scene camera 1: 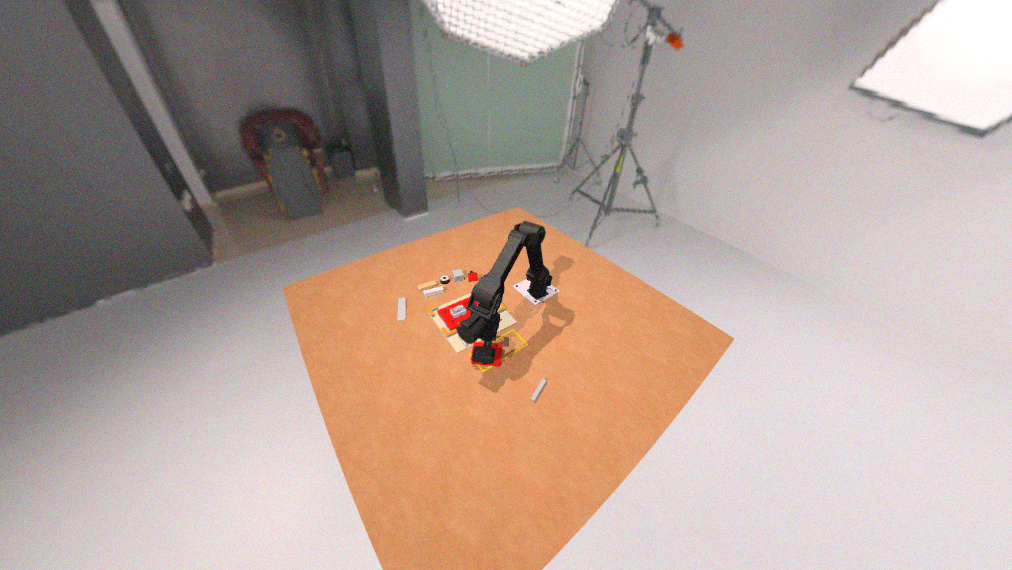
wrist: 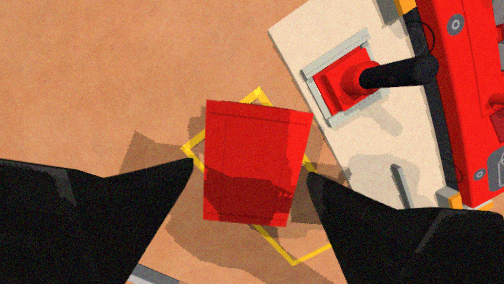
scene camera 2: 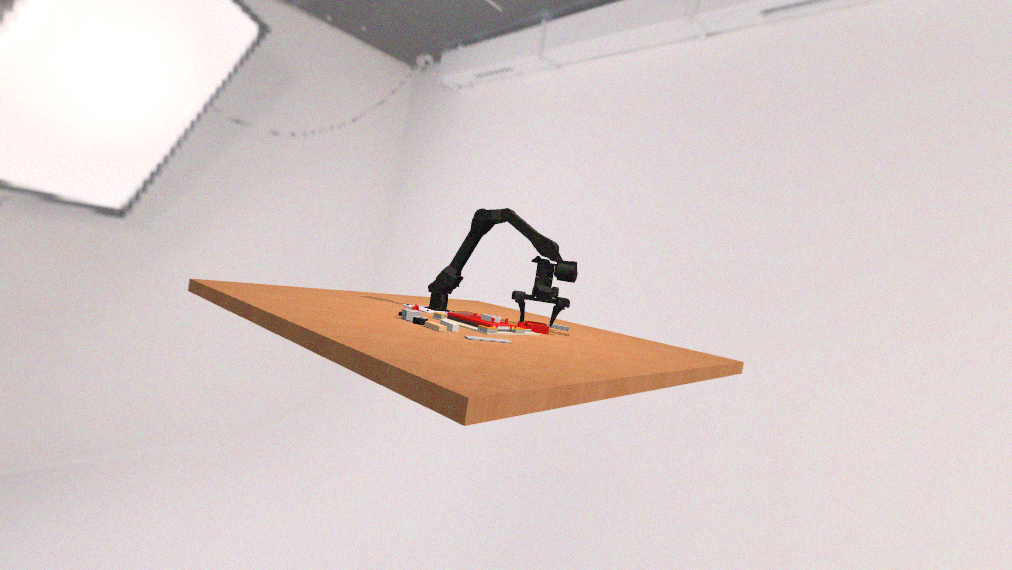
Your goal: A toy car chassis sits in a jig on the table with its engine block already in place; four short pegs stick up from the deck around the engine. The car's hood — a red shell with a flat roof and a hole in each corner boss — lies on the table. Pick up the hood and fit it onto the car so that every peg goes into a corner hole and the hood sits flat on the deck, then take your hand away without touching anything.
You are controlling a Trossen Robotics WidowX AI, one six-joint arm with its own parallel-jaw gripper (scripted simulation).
Scene:
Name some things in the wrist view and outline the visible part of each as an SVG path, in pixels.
The gripper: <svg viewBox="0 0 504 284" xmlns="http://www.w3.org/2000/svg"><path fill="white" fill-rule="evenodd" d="M308 173L306 185L310 198L325 229L326 236L337 257L347 284L504 284L504 217L502 214L487 210L431 206L427 208L395 209L357 191L353 191L325 176L314 172ZM194 159L184 158L104 178L77 169L0 159L0 284L126 284L138 261L142 258L142 255L157 231L159 231L161 224L167 218L168 213L179 199L178 197L194 171Z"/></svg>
A red hood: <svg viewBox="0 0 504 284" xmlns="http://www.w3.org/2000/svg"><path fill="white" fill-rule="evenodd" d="M206 99L203 219L285 227L298 183L311 130L313 113L288 108Z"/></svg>

